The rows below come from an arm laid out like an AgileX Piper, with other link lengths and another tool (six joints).
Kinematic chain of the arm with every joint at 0, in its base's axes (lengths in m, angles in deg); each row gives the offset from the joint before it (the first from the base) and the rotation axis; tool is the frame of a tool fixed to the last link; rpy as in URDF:
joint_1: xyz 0 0 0.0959 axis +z
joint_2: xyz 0 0 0 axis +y
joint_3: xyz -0.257 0 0.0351 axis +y
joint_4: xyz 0.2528 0 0.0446 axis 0.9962 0 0.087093
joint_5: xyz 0 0 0 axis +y
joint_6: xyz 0.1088 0 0.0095 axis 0.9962 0 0.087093
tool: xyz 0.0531 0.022 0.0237 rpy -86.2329 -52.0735 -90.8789
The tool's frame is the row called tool.
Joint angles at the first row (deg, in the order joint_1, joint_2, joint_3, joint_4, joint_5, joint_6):
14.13, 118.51, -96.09, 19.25, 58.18, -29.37
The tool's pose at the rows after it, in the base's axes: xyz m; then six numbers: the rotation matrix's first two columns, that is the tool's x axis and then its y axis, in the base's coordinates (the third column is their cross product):
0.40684 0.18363 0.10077 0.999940 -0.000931 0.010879 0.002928 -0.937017 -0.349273
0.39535 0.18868 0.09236 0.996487 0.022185 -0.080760 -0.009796 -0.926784 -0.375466
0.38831 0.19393 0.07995 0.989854 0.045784 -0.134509 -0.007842 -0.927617 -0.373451
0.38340 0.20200 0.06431 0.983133 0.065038 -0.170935 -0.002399 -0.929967 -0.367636
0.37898 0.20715 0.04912 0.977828 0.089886 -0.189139 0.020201 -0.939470 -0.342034
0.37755 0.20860 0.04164 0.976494 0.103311 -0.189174 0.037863 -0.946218 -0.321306
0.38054 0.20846 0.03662 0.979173 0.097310 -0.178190 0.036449 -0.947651 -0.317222
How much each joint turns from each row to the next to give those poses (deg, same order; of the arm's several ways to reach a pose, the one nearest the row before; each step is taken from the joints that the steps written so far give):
0.00, 0.82, 0.00, 1.67, 5.86, -1.91
0.00, 1.46, 0.00, 2.63, 3.82, -0.81
0.67, 1.75, 0.00, 0.51, 1.52, -0.33
1.15, 2.16, 0.00, 0.24, 0.00, -0.12
1.25, 1.80, 0.00, -1.29, -0.44, -0.13
0.67, 0.77, 0.00, -1.27, -0.55, 0.00
0.00, 0.60, 0.01, -0.23, -1.25, 0.00

